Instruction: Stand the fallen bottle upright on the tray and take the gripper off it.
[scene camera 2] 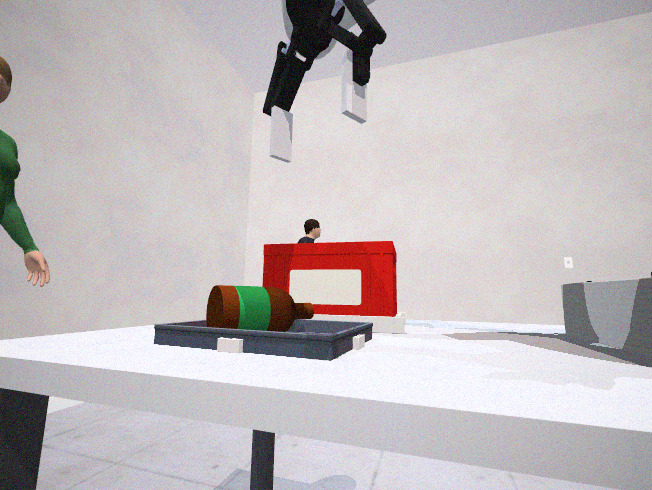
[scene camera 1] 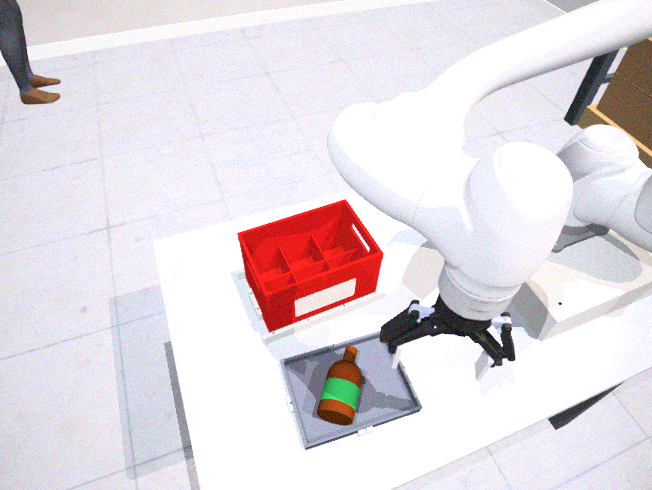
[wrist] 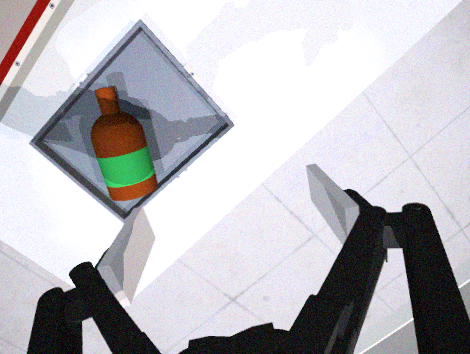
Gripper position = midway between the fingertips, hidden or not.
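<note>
My gripper (scene camera 2: 312, 140) is visible; the gripper (scene camera 1: 435, 366) is likewise visible in that camera, and the wrist view shows the gripper (wrist: 227, 203) too.
</note>
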